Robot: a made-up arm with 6 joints. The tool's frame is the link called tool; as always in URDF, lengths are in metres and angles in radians. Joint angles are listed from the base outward.
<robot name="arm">
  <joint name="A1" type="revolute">
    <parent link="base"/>
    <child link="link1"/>
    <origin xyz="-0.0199 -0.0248 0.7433"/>
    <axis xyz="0 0 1"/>
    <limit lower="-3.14" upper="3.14"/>
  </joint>
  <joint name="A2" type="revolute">
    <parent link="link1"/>
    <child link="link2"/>
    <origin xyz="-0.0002 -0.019 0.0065"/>
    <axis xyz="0 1 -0.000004"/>
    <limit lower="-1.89" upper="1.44"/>
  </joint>
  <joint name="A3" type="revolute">
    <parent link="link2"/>
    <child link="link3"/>
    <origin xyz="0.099 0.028 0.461"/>
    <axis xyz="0 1 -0.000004"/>
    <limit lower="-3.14" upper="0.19"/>
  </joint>
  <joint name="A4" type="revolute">
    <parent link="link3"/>
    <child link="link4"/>
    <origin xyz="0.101 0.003 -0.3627"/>
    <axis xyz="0 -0.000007 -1"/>
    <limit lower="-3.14" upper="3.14"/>
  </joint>
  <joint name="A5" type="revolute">
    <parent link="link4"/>
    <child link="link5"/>
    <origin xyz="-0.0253 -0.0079 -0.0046"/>
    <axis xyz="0 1 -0.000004"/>
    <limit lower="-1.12" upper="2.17"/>
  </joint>
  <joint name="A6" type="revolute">
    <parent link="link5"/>
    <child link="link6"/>
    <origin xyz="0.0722 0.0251 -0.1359"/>
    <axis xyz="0 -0.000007 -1"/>
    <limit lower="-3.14" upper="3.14"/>
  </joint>
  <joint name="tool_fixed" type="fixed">
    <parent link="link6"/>
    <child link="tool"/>
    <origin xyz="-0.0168 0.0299 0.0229" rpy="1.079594 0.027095 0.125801"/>
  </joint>
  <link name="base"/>
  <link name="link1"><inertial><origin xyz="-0.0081 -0.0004 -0.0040"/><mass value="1.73"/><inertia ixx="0.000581" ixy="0" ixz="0" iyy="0.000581" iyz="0" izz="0.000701"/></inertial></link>
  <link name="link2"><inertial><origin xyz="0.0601 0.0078 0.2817"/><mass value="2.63"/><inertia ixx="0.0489" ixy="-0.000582" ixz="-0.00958" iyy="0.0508" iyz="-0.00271" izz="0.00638"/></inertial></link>
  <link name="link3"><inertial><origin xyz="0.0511 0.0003 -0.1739"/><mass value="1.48"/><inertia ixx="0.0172" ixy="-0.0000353" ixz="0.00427" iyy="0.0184" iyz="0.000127" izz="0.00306"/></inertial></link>
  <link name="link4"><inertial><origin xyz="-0.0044 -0.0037 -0.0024"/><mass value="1.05"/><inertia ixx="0.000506" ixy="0" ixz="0" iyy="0.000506" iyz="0" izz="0.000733"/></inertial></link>
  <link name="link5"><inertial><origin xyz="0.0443 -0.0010 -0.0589"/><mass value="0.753"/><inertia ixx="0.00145" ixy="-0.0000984" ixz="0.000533" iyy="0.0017" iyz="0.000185" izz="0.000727"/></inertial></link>
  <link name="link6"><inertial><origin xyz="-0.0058 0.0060 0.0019"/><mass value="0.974"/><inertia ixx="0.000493" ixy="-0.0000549" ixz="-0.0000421" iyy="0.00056" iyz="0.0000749" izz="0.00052"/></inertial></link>
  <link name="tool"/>
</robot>
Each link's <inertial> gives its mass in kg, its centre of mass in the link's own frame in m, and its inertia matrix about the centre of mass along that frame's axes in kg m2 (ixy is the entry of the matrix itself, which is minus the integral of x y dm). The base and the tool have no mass. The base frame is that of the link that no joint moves.
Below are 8 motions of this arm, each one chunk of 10 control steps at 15 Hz.
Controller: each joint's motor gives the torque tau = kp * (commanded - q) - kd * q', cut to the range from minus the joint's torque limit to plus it. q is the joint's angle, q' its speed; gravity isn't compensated. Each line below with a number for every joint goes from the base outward.
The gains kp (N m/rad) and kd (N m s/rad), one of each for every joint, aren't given. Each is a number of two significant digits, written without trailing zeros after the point. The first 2 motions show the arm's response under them.
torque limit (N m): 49 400 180 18 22 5
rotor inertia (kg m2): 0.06 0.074 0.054 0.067 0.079 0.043
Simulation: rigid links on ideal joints. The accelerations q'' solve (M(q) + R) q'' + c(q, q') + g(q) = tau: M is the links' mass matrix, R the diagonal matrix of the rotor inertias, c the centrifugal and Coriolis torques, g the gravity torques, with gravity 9.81 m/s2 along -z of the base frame. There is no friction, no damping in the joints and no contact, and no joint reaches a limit. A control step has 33 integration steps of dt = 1/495 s. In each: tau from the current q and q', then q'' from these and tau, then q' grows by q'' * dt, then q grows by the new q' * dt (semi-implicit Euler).
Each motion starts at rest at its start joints. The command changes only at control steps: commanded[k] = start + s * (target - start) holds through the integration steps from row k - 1 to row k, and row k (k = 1, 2, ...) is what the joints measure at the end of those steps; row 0 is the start. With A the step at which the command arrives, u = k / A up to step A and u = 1 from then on. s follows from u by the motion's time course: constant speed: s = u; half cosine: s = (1 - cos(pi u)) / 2; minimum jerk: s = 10 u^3 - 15 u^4 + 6 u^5; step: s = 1 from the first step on.
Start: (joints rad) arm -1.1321 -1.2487 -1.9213 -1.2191 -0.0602 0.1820
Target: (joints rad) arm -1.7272 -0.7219 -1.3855 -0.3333 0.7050 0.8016
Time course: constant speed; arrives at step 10
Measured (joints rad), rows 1 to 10:
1: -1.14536 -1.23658 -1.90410 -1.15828 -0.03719 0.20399
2: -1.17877 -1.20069 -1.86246 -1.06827 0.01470 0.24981
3: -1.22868 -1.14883 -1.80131 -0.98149 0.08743 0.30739
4: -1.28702 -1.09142 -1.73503 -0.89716 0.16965 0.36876
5: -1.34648 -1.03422 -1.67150 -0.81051 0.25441 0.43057
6: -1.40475 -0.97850 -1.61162 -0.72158 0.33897 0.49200
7: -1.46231 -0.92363 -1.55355 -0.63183 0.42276 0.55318
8: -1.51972 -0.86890 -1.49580 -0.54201 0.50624 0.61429
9: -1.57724 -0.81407 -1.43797 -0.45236 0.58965 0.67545
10: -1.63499 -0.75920 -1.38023 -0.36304 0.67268 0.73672
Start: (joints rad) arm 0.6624 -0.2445 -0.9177 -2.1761 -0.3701 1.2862
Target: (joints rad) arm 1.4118 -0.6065 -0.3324 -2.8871 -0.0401 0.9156
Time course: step
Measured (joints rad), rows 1 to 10:
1: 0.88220 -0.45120 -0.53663 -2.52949 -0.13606 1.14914
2: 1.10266 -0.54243 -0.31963 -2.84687 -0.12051 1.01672
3: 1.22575 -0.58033 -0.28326 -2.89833 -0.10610 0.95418
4: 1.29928 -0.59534 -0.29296 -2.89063 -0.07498 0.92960
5: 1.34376 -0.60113 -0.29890 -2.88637 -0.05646 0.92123
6: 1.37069 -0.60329 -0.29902 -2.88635 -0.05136 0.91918
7: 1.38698 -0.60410 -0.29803 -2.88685 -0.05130 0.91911
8: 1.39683 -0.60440 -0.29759 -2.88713 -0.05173 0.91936
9: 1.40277 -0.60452 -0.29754 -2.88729 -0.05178 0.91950
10: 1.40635 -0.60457 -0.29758 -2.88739 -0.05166 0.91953
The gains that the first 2 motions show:
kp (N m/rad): 200 1300 370 48 50 14
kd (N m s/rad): 28 99 22 2.8 4.1 1.4
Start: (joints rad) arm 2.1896 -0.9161 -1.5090 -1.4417 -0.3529 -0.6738
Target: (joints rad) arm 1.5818 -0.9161 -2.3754 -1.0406 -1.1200 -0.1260
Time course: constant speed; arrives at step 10
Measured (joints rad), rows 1 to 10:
1: 2.16686 -0.91657 -1.54770 -1.43277 -0.39395 -0.65108
2: 2.12955 -0.91940 -1.62675 -1.39827 -0.46438 -0.60864
3: 2.08413 -0.92379 -1.71959 -1.35057 -0.54356 -0.55868
4: 2.03340 -0.92748 -1.81295 -1.30378 -0.62497 -0.50602
5: 1.97899 -0.92983 -1.90420 -1.26041 -0.70600 -0.45218
6: 1.92215 -0.93129 -1.99421 -1.21853 -0.78602 -0.39778
7: 1.86384 -0.93244 -2.08399 -1.17655 -0.86526 -0.34314
8: 1.80467 -0.93358 -2.17389 -1.13404 -0.94394 -0.28843
9: 1.74497 -0.93477 -2.26387 -1.09122 -1.02209 -0.23368
10: 1.68490 -0.93593 -2.35375 -1.04843 -1.09954 -0.17890

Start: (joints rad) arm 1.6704 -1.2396 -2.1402 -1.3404 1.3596 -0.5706
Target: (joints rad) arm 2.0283 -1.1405 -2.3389 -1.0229 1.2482 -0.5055
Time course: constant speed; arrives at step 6
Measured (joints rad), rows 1 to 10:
1: 1.68275 -1.23999 -2.16900 -1.30539 1.36022 -0.56704
2: 1.71288 -1.23622 -2.21148 -1.26503 1.35238 -0.56030
3: 1.75718 -1.22556 -2.24921 -1.21986 1.33688 -0.55159
4: 1.81107 -1.21024 -2.28193 -1.16676 1.31908 -0.54146
5: 1.87020 -1.19307 -2.31312 -1.11086 1.30086 -0.53059
6: 1.93127 -1.17578 -2.34502 -1.05605 1.28229 -0.51955
7: 1.98004 -1.16798 -2.35405 -1.03659 1.27445 -0.51245
8: 2.01007 -1.16452 -2.35631 -1.03597 1.27390 -0.50973
9: 2.02518 -1.16333 -2.35740 -1.03678 1.27350 -0.50899
10: 2.03091 -1.16311 -2.35824 -1.03641 1.27208 -0.50882

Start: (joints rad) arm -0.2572 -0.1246 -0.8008 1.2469 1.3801 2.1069
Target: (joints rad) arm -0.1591 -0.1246 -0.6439 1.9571 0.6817 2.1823
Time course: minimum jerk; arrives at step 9
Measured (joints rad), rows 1 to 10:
1: -0.25680 -0.11891 -0.78083 1.24186 1.37153 2.10799
2: -0.25392 -0.11451 -0.75841 1.25191 1.34239 2.11268
3: -0.24684 -0.11316 -0.73854 1.32270 1.27922 2.11996
4: -0.23497 -0.11296 -0.71460 1.44747 1.17731 2.12988
5: -0.21988 -0.11290 -0.68598 1.59696 1.04810 2.14239
6: -0.20433 -0.11271 -0.65666 1.74084 0.91329 2.15616
7: -0.19070 -0.11245 -0.63185 1.85375 0.79724 2.16896
8: -0.18027 -0.11228 -0.61587 1.92082 0.71865 2.17860
9: -0.17313 -0.11231 -0.60968 1.94514 0.68135 2.18403
10: -0.16804 -0.11256 -0.60911 1.94915 0.67021 2.18607

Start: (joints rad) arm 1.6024 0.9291 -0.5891 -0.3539 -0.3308 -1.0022
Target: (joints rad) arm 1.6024 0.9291 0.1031 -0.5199 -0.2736 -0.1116
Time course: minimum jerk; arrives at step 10
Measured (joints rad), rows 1 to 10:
1: 1.60233 0.93937 -0.58809 -0.35267 -0.32476 -0.99978
2: 1.60194 0.94425 -0.56516 -0.35615 -0.31831 -0.98137
3: 1.60140 0.94561 -0.51006 -0.36859 -0.31602 -0.92973
4: 1.60106 0.94598 -0.42005 -0.39013 -0.31154 -0.83629
5: 1.60120 0.94601 -0.30446 -0.41850 -0.30218 -0.70568
6: 1.60179 0.94548 -0.18083 -0.44941 -0.29008 -0.55387
7: 1.60256 0.94435 -0.06877 -0.47783 -0.27872 -0.40303
8: 1.60322 0.94299 0.01536 -0.49935 -0.27062 -0.27525
9: 1.60360 0.94185 0.06309 -0.51135 -0.26697 -0.18616
10: 1.60363 0.94117 0.07860 -0.51433 -0.26817 -0.13838

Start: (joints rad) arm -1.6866 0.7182 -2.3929 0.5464 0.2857 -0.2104
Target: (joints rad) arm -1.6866 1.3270 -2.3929 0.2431 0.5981 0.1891
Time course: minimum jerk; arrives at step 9
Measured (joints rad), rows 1 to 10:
1: -1.68664 0.73102 -2.38062 0.54399 0.29061 -0.20924
2: -1.68694 0.76421 -2.36827 0.52949 0.31186 -0.19936
3: -1.68707 0.82392 -2.36810 0.49694 0.34171 -0.16974
4: -1.68711 0.91460 -2.37068 0.44707 0.38351 -0.11691
5: -1.68716 1.02959 -2.36639 0.38639 0.44176 -0.04695
6: -1.68716 1.15081 -2.35371 0.32520 0.51131 0.02804
7: -1.68700 1.25544 -2.33780 0.27476 0.57851 0.09457
8: -1.68667 1.32543 -2.32611 0.24357 0.62820 0.14228
9: -1.68624 1.35692 -2.32492 0.23260 0.65113 0.16842
10: -1.68584 1.36366 -2.33584 0.23327 0.64983 0.17985

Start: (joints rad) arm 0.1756 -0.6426 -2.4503 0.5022 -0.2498 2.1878
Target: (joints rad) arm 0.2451 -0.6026 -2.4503 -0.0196 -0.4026 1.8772
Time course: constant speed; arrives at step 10
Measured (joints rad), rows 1 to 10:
1: 0.17827 -0.64490 -2.45330 0.47138 -0.26762 2.17689
2: 0.18259 -0.64664 -2.46011 0.41960 -0.29346 2.15396
3: 0.18784 -0.64568 -2.46359 0.36525 -0.31569 2.12524
4: 0.19377 -0.64231 -2.46363 0.31266 -0.33309 2.09469
5: 0.20013 -0.63780 -2.46229 0.26084 -0.34783 2.06374
6: 0.20673 -0.63316 -2.46114 0.20892 -0.36210 2.03273
7: 0.21347 -0.62879 -2.46062 0.15677 -0.37691 2.00172
8: 0.22029 -0.62466 -2.46055 0.10452 -0.39232 1.97071
9: 0.22716 -0.62063 -2.46061 0.05225 -0.40800 1.93972
10: 0.23407 -0.61659 -2.46062 0.00000 -0.42369 1.90873

